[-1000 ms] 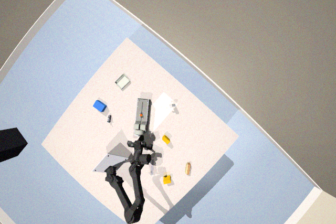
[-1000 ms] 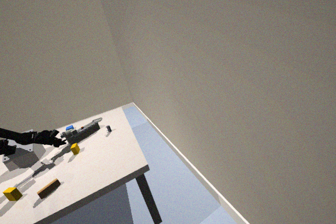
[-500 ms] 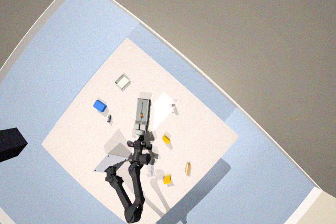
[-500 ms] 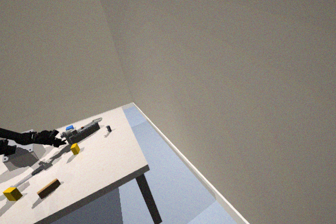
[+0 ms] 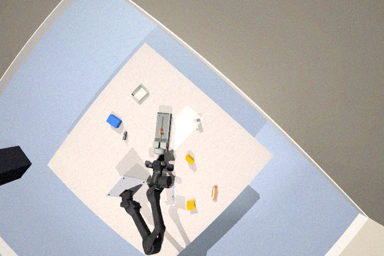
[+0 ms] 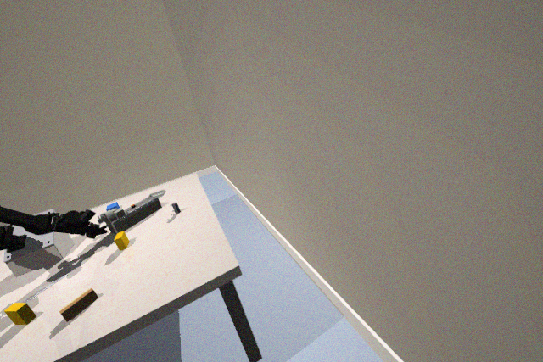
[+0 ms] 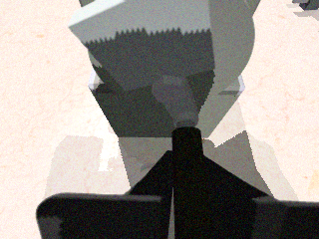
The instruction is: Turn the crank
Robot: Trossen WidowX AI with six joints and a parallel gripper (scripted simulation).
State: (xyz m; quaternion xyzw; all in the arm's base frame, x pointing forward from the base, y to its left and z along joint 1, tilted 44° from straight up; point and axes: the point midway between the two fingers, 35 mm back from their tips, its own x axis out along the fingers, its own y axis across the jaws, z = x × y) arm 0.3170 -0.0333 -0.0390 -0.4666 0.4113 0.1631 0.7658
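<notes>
Right now the dark brown crank handle is 3 cm above my gripper tip, 1 cm to the right of it and 1 cm behind it. Round my gripper tip: blue block 42 cm to the left, 11 cm behind, 2 cm below; then crank 4 cm above; then red pointer 12 cm to the left, 12 cm ahead, 5 cm above.
</notes>
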